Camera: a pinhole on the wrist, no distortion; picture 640 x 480 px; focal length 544.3 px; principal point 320.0 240.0 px. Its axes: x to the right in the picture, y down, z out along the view. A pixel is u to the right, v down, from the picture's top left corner.
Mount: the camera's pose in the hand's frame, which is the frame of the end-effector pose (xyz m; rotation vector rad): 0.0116 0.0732 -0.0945 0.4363 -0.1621 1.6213
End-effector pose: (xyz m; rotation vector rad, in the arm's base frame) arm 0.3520 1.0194 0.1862 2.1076 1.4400 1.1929
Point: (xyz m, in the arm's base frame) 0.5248 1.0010 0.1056
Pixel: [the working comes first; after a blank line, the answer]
In the camera's frame: 0.0919 0.0827 0.2482

521 421
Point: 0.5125 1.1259 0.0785
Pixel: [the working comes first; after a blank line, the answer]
In the camera's frame: 0.0246 0.0016 0.3216

362 243
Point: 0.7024 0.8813 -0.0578
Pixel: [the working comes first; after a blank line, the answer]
In the camera's frame: 0.2274 0.2616 0.3972

outside the picture
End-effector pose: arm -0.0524 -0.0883 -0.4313 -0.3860 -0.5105 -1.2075
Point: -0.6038 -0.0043 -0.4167
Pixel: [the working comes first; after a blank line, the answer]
In the camera's frame: -0.4290 0.3097 0.3892

outside the picture
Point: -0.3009 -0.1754 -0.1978
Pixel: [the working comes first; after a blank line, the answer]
In the camera's frame: -0.2148 -0.0408 0.4022

29 185
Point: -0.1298 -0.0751 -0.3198
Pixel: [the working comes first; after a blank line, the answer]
In the camera's frame: -0.0573 0.0269 0.2446

192 300
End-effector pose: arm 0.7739 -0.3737 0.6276 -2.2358 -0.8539 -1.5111
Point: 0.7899 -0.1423 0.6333
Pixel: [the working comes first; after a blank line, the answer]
In the camera's frame: -0.1403 -0.0052 0.3123

75 231
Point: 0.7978 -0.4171 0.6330
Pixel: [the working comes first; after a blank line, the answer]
In the camera's frame: 0.0101 0.0289 0.0847

385 426
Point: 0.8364 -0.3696 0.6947
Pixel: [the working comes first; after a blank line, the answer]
In the camera's frame: 0.0106 -0.0453 0.1300

364 50
